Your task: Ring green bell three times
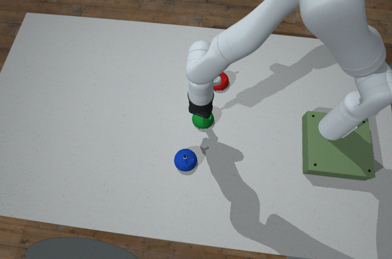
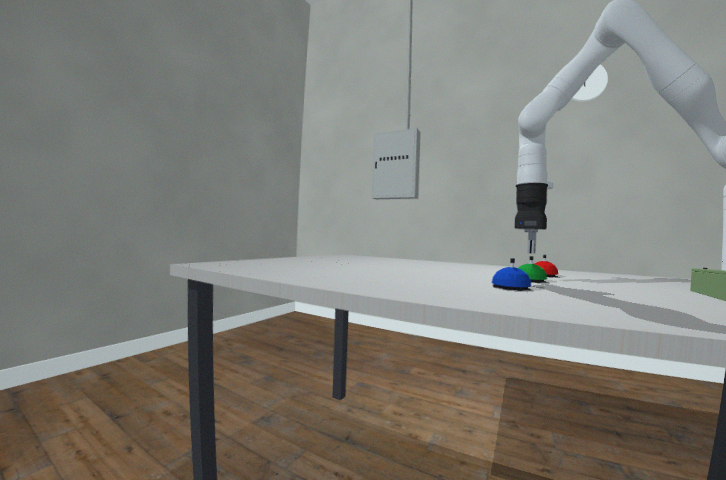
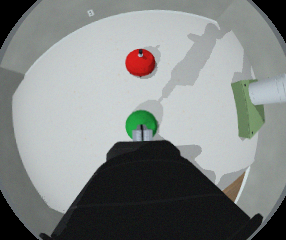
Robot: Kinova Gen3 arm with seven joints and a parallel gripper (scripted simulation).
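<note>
Now: hand 50 mm above the green bell. Also, from my hand: red bell 40 mm behind, 170 mm to the right, 50 mm below; blue bell 40 mm ahead, 170 mm to the left, 50 mm below.
</note>
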